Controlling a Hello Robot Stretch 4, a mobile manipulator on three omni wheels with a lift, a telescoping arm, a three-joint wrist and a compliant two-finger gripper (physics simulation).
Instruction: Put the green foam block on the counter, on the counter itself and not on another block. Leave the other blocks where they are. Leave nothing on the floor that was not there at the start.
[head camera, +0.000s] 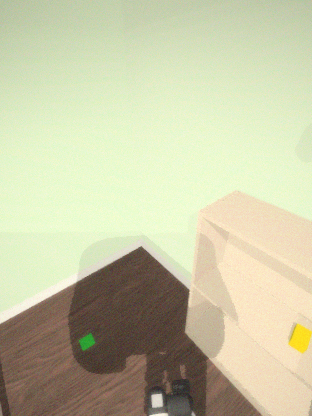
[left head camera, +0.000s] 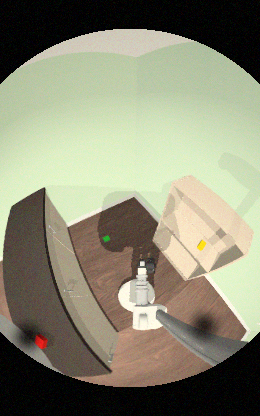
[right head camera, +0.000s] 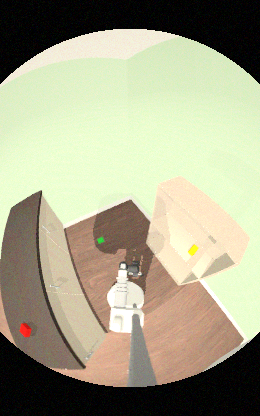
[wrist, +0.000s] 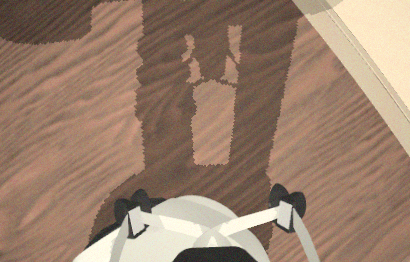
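Pixels of known places: gripper, fingertip midpoint: (left head camera: 146, 271) (wrist: 209, 202); robot's base, link origin: (right head camera: 126, 296).
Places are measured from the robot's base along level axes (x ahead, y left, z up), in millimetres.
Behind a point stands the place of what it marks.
The green foam block (head camera: 87, 342) {x 782, y 445, z 17 mm} (left head camera: 106, 239) {x 770, y 441, z 8 mm} (right head camera: 100, 240) {x 779, y 442, z 11 mm} lies on the dark wood floor, in shadow, between the counter and the shelf unit. The counter (left head camera: 22, 260) {x 96, y 890, z 882 mm} (right head camera: 19, 265) {x 37, y 803, z 882 mm} has a dark top and stands at the left in the left and right head views. A red block (left head camera: 41, 342) (right head camera: 25, 330) rests on its top. My gripper (wrist: 209, 202) {x 264, y -87, z 341 mm} is open and empty above bare floor, its two fingertips wide apart in the wrist view. The green block does not show in the wrist view. In the head views the gripper's fingertips are hard to make out.
A beige shelf unit (head camera: 255, 212) {x 755, y -468, z 1032 mm} (left head camera: 212, 202) {x 585, y -532, z 1032 mm} (right head camera: 207, 207) {x 561, y -576, z 1032 mm} stands at the right against the wall, with a yellow block (head camera: 301, 338) {x 426, y -624, z 597 mm} (left head camera: 201, 245) {x 422, y -620, z 597 mm} (right head camera: 193, 250) {x 419, y -628, z 597 mm} on a shelf. Green walls meet in a corner behind the green block. Drawer handles show on the counter's inner front.
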